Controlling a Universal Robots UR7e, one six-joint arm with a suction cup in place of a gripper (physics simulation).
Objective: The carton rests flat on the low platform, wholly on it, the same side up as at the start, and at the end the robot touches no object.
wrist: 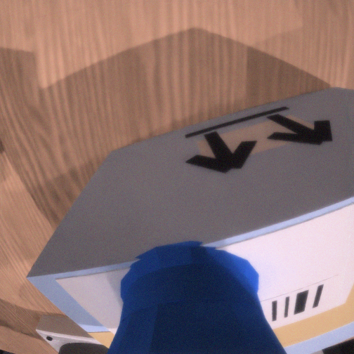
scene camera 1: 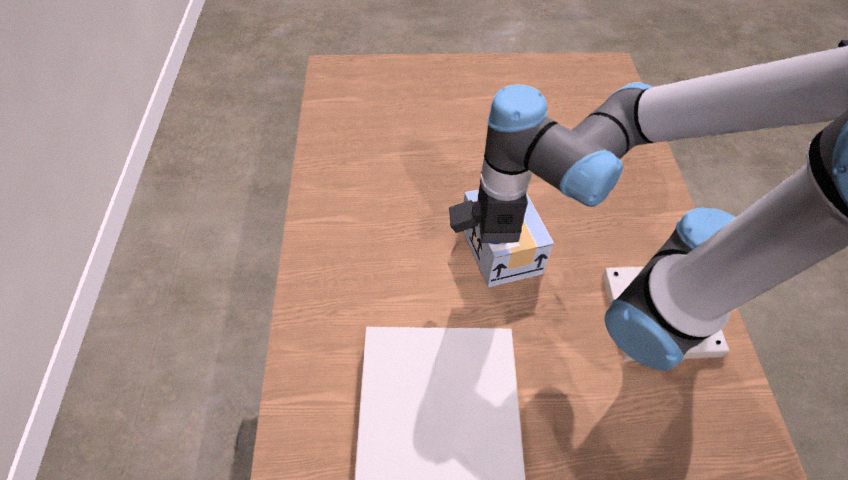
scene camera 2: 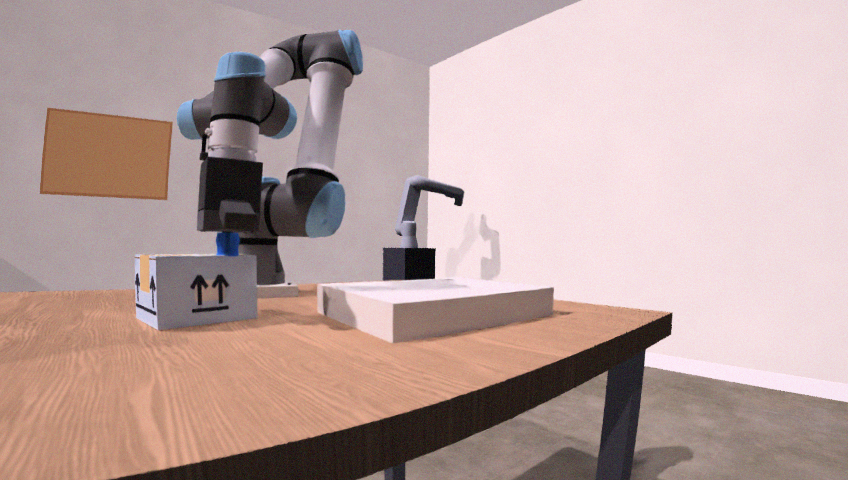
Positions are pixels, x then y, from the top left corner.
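Labels:
In the wrist view a low white platform is out of frame. Scene camera 1 and scene camera 2 do show me the platform, and its spot [scene camera 1: 430, 396] is the same spot as [scene camera 2: 421, 289]. I can find a carton in scene camera 2 [172, 291], in scene camera 1 and in the wrist view as well. For the carton, [wrist: 262, 183] and [scene camera 1: 479, 231] are the same spot.

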